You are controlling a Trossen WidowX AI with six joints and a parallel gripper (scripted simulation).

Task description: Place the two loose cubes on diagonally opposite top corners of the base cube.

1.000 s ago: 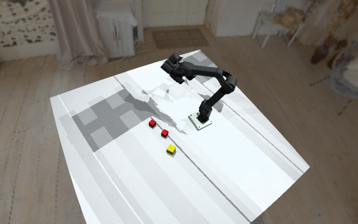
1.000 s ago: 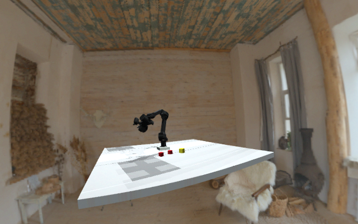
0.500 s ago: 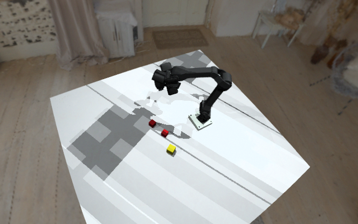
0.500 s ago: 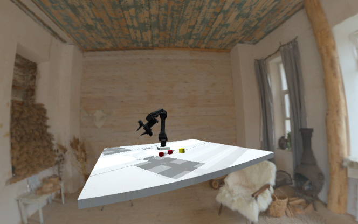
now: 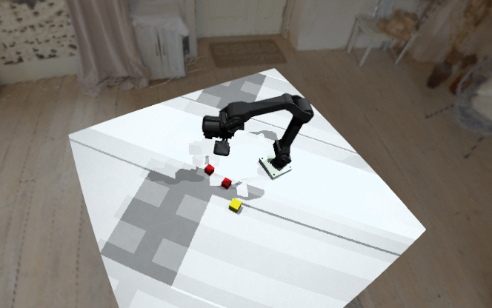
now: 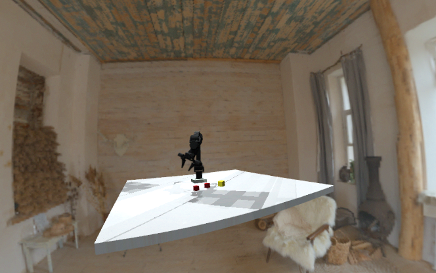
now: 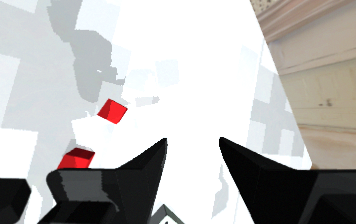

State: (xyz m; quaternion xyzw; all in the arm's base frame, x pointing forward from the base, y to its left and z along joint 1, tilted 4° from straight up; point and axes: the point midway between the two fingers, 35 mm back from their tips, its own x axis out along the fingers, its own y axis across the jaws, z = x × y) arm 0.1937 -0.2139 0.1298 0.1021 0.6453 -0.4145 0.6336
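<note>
My gripper tip is now 120 mm short of the yellow base cube, 250 mm to the right of it and 130 mm above it.
</note>
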